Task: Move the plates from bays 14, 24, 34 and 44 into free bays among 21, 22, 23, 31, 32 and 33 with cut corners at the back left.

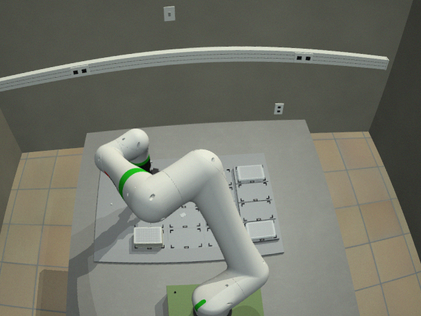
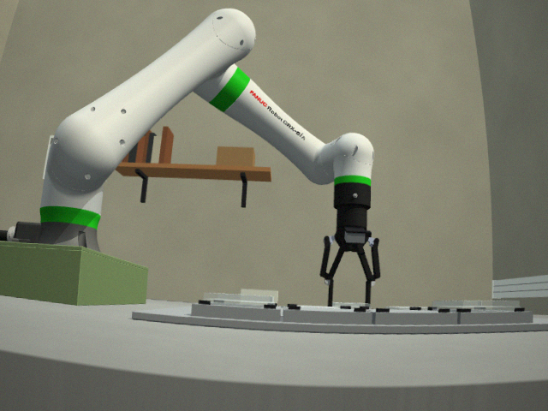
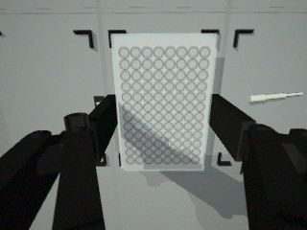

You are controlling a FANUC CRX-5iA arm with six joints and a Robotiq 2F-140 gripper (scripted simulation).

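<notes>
Now: hand 20 mm above the sealed 96-well plate. The rest, counted from my hand: thin white stick 110 mm behind, 10 mm to the left, 30 mm below; then sealed deep-well block 210 mm behind, 30 mm to the left, 10 mm below; then white scrap 110 mm behind, 140 mm to the right, 30 mm below.
</notes>
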